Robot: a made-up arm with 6 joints.
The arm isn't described. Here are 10 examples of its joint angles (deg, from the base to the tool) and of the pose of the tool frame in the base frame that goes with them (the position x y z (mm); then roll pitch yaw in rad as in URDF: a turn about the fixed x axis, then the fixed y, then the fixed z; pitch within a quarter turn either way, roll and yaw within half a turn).
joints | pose
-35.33 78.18 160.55 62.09 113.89 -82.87 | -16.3 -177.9 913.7 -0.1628 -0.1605 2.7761
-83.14 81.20 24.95 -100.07 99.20 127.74 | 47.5 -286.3 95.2 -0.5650 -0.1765 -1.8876
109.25 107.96 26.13 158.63 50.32 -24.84 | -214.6 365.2 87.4 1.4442 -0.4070 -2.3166
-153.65 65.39 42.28 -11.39 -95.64 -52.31 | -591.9 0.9 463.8 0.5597 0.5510 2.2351
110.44 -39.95 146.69 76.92 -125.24 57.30 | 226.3 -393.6 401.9 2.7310 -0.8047 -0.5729
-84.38 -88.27 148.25 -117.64 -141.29 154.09 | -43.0 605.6 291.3 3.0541 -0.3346 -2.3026
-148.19 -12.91 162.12 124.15 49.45 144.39 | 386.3 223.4 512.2 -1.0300 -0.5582 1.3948
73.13 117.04 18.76 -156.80 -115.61 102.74 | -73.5 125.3 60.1 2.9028 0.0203 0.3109
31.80 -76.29 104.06 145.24 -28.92 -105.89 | -523.8 -173.6 399.1 1.9896 1.1626 1.9578
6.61 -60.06 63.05 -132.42 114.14 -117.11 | -317.2 83.4 963.1 -0.1339 -1.0938 0.4735
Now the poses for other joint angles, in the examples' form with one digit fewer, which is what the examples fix.
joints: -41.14 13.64 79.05 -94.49 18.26 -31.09
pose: 240 -217 946 -2.204 0.339 -1.491
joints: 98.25 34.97 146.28 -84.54 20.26 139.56
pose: 21 215 1056 -2.659 -0.086 -1.990
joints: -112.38 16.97 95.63 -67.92 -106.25 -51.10
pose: -239 -169 1031 2.182 -0.141 -2.011
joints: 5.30 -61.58 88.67 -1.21 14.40 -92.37
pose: -463 -286 738 -0.777 -0.351 -1.598
